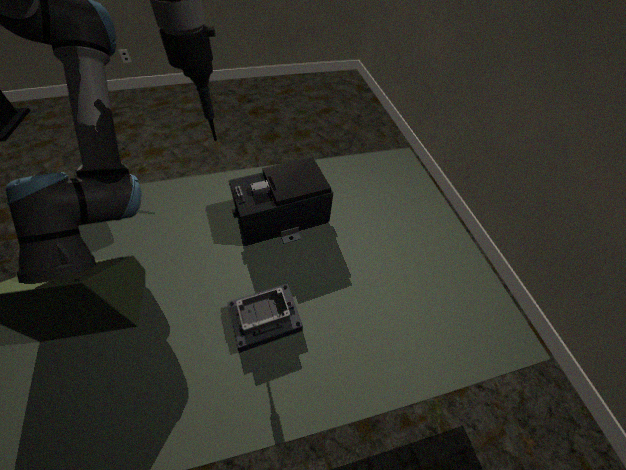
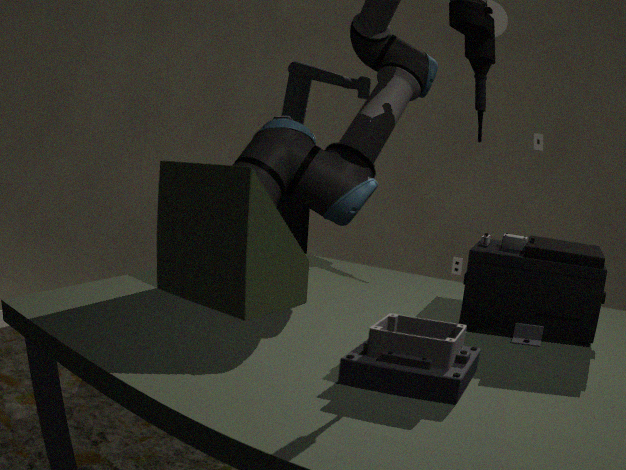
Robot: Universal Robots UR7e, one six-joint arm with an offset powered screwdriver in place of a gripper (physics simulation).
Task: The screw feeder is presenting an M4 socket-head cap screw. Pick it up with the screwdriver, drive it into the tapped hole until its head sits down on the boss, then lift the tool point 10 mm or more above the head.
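My screwdriver (image 1: 215, 139) (image 2: 479, 140) hangs with its thin dark bit pointing down, high above the table and well clear of the feeder. No screw can be made out at its tip. The black screw feeder (image 1: 285, 215) (image 2: 535, 298) stands on the table, with a small light fitting (image 1: 238, 191) (image 2: 485, 239) at the left end of its top; a screw there is too small to make out. The light grey open housing (image 1: 242, 316) (image 2: 412, 346) sits on a dark base plate (image 1: 240, 344) (image 2: 394, 381). Which of its holes is the tapped one cannot be told.
The arm's base is mounted on a green wedge-shaped pedestal (image 1: 113, 283) (image 2: 202, 232) at the left of the table (image 1: 394, 303) (image 2: 212, 399). A dark post with a side arm (image 2: 298, 91) stands behind the robot. A small metal bracket (image 1: 291, 236) (image 2: 527, 334) is at the feeder's foot.
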